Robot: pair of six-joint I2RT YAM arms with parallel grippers.
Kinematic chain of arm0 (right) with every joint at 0, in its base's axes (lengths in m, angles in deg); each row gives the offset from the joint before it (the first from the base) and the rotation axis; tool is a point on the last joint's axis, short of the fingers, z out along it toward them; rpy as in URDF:
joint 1: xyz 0 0 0.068 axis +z
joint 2: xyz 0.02 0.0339 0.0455 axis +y
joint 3: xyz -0.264 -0.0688 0 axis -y
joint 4: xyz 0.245 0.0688 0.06 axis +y
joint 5: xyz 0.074 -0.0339 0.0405 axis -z
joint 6: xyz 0.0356 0 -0.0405 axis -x
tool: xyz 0 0 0 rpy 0 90 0
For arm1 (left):
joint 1: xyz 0 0 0.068 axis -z
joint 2: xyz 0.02 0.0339 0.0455 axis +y
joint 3: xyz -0.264 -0.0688 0 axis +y
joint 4: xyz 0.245 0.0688 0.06 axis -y
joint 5: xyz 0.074 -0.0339 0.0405 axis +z
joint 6: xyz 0.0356 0 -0.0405 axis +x
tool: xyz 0 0 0 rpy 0 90 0
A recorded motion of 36 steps. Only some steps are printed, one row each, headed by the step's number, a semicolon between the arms.
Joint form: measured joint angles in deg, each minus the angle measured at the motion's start. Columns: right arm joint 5, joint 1, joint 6, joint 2, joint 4, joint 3; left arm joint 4, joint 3, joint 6, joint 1, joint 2, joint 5.
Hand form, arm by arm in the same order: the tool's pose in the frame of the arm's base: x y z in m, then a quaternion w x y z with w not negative. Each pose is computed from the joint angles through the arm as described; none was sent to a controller.
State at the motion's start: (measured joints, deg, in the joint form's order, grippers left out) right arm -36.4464 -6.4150 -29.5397 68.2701 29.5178 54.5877; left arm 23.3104 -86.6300 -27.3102 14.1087 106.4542 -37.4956
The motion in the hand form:
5: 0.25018 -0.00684 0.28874 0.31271 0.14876 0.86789 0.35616; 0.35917 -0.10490 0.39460 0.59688 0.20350 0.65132 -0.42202
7: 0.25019 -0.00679 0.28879 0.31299 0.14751 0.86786 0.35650; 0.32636 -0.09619 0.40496 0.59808 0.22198 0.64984 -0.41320
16: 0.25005 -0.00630 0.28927 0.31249 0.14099 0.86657 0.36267; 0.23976 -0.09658 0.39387 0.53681 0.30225 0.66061 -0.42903
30: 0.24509 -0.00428 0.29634 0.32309 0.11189 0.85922 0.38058; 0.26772 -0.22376 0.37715 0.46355 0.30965 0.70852 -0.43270
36: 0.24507 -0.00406 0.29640 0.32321 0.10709 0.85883 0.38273; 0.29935 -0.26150 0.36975 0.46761 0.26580 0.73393 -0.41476
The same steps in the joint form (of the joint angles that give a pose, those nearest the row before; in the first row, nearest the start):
5: -0.02 0.00 0.28 0.02 0.00 0.00; -6.25 8.48 6.12 -1.31 -16.37 -2.21
7: -0.11 0.00 0.39 0.02 -0.02 0.00; -10.21 12.48 8.70 -1.62 -23.52 -3.43
16: -1.07 0.00 0.70 0.00 -0.13 0.00; -25.11 23.76 16.68 2.05 -40.72 -9.46
30: -4.06 0.00 2.14 -1.49 -0.44 0.00; -28.02 10.29 14.23 22.95 -21.90 8.55
36: -4.52 0.00 2.54 -1.46 -0.46 0.00; -27.32 1.53 10.75 25.14 -11.76 15.82

